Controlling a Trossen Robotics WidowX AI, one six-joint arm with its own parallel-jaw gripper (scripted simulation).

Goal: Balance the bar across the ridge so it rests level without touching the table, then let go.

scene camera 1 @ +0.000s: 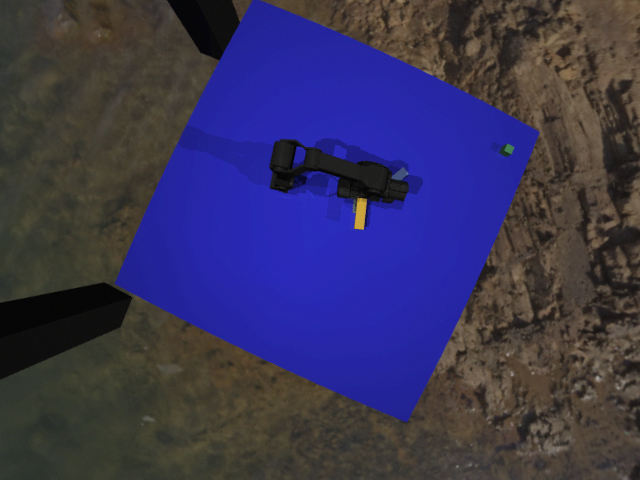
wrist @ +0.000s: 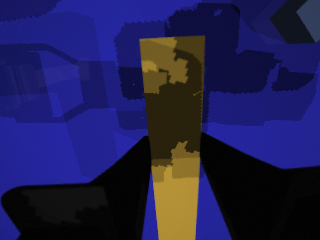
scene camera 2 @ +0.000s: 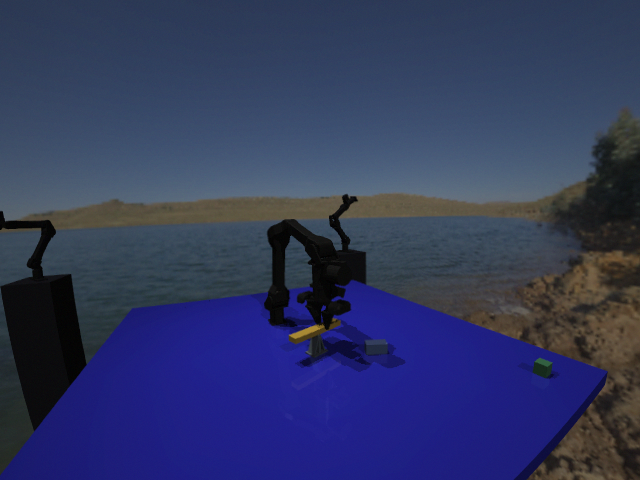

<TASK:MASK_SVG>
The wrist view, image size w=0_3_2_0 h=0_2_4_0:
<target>my gripper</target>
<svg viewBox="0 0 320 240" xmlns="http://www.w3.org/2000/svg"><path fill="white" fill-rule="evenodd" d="M149 136L144 136L116 163L89 183L25 185L14 187L1 196L1 204L5 213L20 233L16 240L142 240L151 174ZM201 133L200 160L232 240L320 240L320 165L283 169L261 161L243 151L238 151L204 132Z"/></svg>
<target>yellow bar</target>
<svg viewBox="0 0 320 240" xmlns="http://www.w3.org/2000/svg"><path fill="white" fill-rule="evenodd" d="M205 36L193 35L139 39L159 240L195 240Z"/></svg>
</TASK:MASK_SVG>
